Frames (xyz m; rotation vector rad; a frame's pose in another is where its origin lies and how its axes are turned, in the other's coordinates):
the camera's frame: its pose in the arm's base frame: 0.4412 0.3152 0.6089 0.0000 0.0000 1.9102
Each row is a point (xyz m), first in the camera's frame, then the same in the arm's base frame.
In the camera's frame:
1: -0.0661 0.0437 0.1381
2: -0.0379 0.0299 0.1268
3: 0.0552 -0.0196 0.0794
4: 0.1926 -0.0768 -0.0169
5: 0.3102 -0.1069 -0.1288
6: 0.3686 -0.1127 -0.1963
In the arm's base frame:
1: 0.4220 0.2383 0.7470
2: 0.4256 0.2695 0.7357
3: 0.4413 0.3738 0.6883
4: 0.4495 0.5224 0.5920
5: 0.4387 0.6433 0.4801
6: 0.4248 0.7003 0.4126

